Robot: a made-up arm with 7 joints.
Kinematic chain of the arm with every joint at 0, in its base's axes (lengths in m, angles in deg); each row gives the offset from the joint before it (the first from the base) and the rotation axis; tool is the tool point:
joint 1: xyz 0 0 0.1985 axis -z
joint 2: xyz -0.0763 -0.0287 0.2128 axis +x
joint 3: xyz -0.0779 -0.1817 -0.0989 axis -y
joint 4: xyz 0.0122 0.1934 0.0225 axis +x
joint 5: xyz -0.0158 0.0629 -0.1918 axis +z
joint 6: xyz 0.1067 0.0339 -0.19 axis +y
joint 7: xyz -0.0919 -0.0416 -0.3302 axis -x
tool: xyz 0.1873 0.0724 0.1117
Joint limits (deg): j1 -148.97..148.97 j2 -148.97..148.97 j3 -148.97..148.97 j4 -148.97..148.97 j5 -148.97..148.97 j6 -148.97..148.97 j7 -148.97..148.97
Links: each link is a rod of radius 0.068 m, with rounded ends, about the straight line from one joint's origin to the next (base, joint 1, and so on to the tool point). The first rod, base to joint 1, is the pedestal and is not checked.
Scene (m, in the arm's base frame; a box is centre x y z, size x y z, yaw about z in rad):
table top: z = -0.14
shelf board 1: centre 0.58 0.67 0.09 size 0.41 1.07 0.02 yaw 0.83
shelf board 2: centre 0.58 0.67 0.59 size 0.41 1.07 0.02 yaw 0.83
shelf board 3: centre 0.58 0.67 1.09 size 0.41 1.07 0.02 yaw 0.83
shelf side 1: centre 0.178 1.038 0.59 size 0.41 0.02 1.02 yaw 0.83
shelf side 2: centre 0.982 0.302 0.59 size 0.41 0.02 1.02 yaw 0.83
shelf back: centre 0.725 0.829 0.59 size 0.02 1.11 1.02 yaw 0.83
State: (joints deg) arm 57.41 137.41 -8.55 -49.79 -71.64 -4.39 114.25
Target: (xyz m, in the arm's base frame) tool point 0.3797 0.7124 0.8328
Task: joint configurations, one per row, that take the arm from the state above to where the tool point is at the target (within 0.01 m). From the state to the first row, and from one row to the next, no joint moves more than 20 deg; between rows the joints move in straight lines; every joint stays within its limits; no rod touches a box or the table.
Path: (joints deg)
1: 40.35 140.30 -17.25 -54.34 -62.68 -17.29 118.44
2: 23.30 143.19 -25.94 -58.90 -53.73 -30.20 122.63
3: 6.24 146.08 -34.64 -63.45 -44.77 -43.10 126.82
4: -10.82 148.97 -43.34 -68.00 -35.82 -56.00 131.01
5: -5.19 148.97 -35.68 -50.71 -41.56 -56.36 115.84
6: 0.44 148.97 -28.03 -33.41 -47.30 -56.72 100.68
7: 6.06 148.97 -20.38 -16.12 -53.04 -57.07 85.51
8: 11.69 148.97 -12.73 1.18 -58.79 -57.43 70.34
9: 20.75 148.97 -14.20 -6.70 -61.70 -41.27 82.16
10: 29.82 148.97 -15.68 -14.57 -64.61 -25.11 93.98
11: 38.88 148.97 -17.16 -22.45 -67.51 -8.95 105.80
12: 47.95 148.97 -18.64 -30.32 -70.42 7.21 117.62

